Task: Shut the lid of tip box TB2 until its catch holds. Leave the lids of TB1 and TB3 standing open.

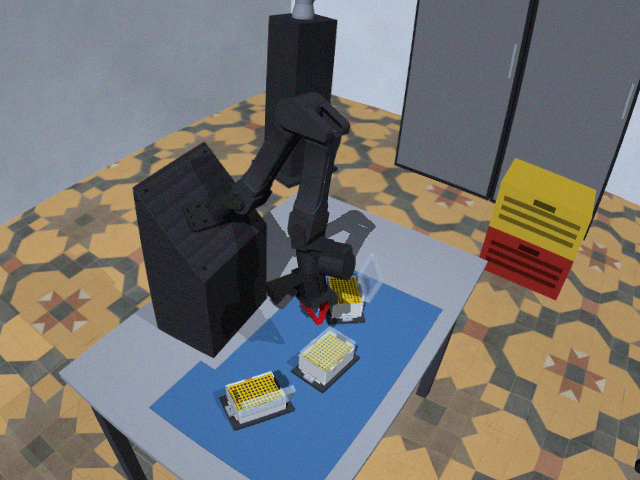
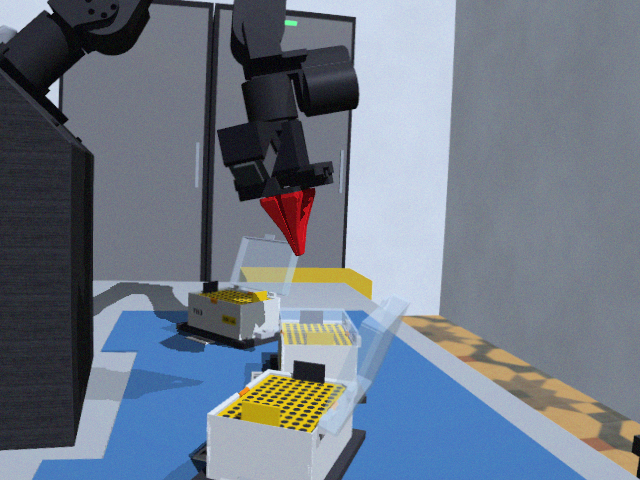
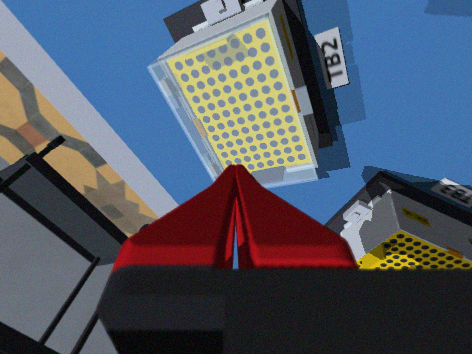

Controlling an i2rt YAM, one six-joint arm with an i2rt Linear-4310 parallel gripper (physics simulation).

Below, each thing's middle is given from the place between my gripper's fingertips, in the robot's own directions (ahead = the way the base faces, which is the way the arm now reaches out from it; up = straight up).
The white TB2 label (image 3: 329, 46) is 50 mm behind my hand, 10 mm to the left of it and 150 mm below it.
